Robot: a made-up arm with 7 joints. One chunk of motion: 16 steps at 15 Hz.
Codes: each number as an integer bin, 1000 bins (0 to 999) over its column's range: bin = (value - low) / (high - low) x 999, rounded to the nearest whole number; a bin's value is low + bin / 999 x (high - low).
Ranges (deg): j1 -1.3..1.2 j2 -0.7..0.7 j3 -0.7..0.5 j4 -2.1..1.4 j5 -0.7..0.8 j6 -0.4..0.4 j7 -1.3..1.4
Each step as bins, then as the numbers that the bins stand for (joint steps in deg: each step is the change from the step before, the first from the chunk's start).
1 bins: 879 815 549 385 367 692 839
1 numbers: 0.900 0.442 -0.041 -0.751 -0.149 0.154 0.968
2 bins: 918 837 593 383 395 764 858
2 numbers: 0.997 0.473 0.012 -0.758 -0.107 0.212 1.019
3 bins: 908 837 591 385 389 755 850
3 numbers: 0.972 0.473 0.010 -0.751 -0.116 0.205 0.997
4 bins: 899 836 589 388 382 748 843
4 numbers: 0.950 0.472 0.008 -0.741 -0.126 0.199 0.978
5 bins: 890 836 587 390 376 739 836
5 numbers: 0.927 0.472 0.005 -0.734 -0.135 0.192 0.959
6 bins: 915 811 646 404 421 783 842
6 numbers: 0.990 0.437 0.076 -0.685 -0.068 0.227 0.976
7 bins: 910 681 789 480 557 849 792
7 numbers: 0.977 0.254 0.248 -0.418 0.136 0.280 0.841
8 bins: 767 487 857 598 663 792 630
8 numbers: 0.619 -0.018 0.329 -0.005 0.295 0.234 0.403
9 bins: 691 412 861 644 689 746 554
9 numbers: 0.429 -0.123 0.334 0.156 0.335 0.197 0.197
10 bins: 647 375 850 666 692 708 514
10 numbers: 0.319 -0.174 0.321 0.233 0.339 0.167 0.089
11 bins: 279 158 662 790 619 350 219
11 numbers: -0.602 -0.479 0.095 0.668 0.229 -0.120 -0.708
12 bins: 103 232 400 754 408 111 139
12 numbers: -1.042 -0.375 -0.220 0.542 -0.087 -0.311 -0.924
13 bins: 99 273 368 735 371 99 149
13 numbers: -1.052 -0.317 -0.258 0.475 -0.143 -0.321 -0.897
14 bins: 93 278 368 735 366 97 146
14 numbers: -1.067 -0.310 -0.258 0.475 -0.150 -0.322 -0.905
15 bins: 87 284 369 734 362 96 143
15 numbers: -1.082 -0.302 -0.257 0.472 -0.156 -0.323 -0.914
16 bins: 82 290 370 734 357 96 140
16 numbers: -1.095 -0.294 -0.256 0.472 -0.164 -0.323 -0.922
